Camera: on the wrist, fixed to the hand. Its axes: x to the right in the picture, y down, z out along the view.
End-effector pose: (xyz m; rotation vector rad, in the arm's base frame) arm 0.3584 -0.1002 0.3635 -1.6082 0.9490 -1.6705
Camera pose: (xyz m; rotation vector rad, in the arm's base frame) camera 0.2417 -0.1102 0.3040 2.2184 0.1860 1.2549
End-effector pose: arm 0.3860 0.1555 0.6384 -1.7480 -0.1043 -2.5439
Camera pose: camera 0.2897 0.0857 0.5827 1.1352 0.5056 1.1368
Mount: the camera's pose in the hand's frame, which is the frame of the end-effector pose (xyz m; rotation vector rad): -0.0171 0.0602 -0.1155 -0.4983 -0.3525 -1.5021
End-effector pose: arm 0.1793 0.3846 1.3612 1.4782 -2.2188 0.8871
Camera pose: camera 0.1238 0.4886 1.4192 2.3513 -0.7470 -0.3992
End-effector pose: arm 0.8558 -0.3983 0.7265 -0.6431 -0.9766 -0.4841
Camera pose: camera 0.9554 -0.4334 0.6483 -0.3131 -1.6020 -2.0308
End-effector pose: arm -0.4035 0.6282 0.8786 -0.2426 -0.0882 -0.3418
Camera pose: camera -0.3938 0.6598 0.7515 -0.7126 -0.5433 -1.8266
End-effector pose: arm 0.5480 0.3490 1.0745 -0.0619 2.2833 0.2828
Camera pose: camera 0.4665 0.3810 1.1724 -1.6935 1.2572 0.0222
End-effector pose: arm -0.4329 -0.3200 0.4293 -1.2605 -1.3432 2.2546
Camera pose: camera -0.3209 -0.2931 0.3662 0.2673 -1.9832 1.0456
